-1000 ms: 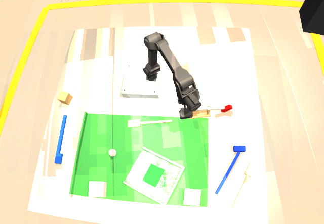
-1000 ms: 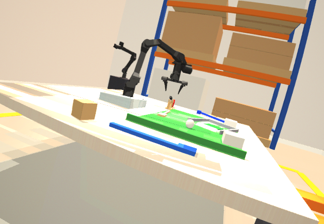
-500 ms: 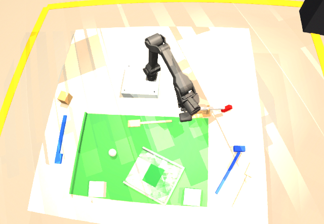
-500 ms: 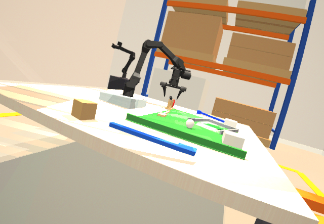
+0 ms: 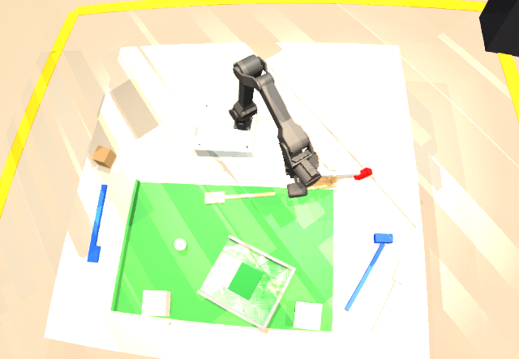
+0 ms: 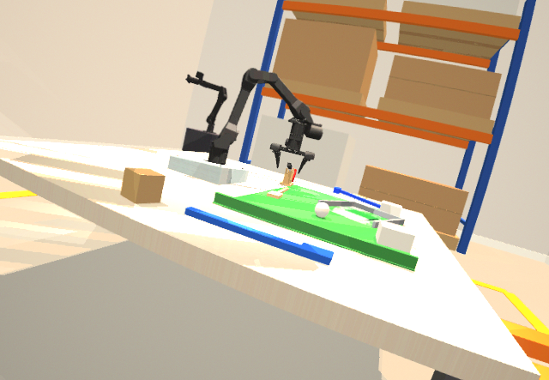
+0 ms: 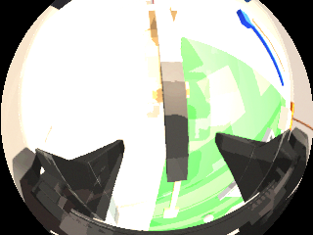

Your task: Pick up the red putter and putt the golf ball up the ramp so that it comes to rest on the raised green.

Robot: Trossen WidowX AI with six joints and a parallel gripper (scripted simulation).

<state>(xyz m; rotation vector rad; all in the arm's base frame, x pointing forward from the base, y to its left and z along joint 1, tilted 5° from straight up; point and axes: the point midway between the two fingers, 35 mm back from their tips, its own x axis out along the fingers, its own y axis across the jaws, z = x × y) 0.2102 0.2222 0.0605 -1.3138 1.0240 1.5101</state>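
Right now the wooden stand is 90 mm to the left of my gripper tip, 30 mm below it and 30 mm behind it. The rest, counted from my gripper tip: red putter (130 mm to the left, 40 mm behind, 10 mm below); white golf ball (350 mm to the right, 280 mm ahead, 40 mm below); tan cube (750 mm to the right, 40 mm below, 10 mm ahead).
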